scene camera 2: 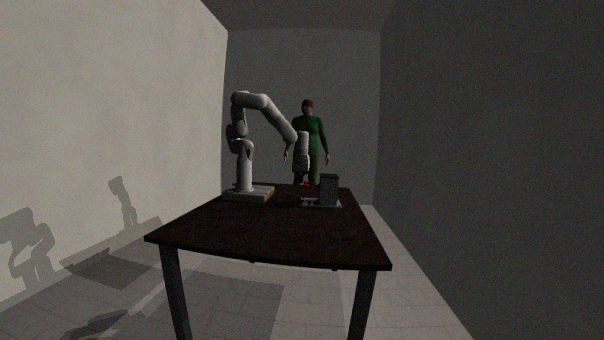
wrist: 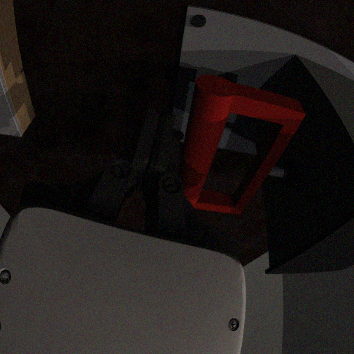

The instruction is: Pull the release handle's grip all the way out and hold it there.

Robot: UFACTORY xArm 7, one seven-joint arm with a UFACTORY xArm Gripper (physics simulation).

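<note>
The release handle's red grip [scene camera 2: 308, 184] [wrist: 205, 132] is a rectangular loop with a thick round bar. In the wrist view it stands right of centre, tilted, beside the dark housing [scene camera 2: 329, 190] [wrist: 312, 165]. A short pale rod shows between the loop and the housing. My gripper [scene camera 2: 300, 181] [wrist: 155, 126] is shut and empty. Its dark fingers lie together just left of the thick bar in the wrist view, outside the loop. Whether a finger touches the bar is too dark to tell.
The housing stands on a pale base plate [scene camera 2: 304, 204] [wrist: 230, 37] on the dark table [scene camera 2: 260, 235]. The arm's wooden base block [scene camera 2: 268, 195] [wrist: 20, 95] is to the left. A person in green [scene camera 2: 315, 125] stands behind the table.
</note>
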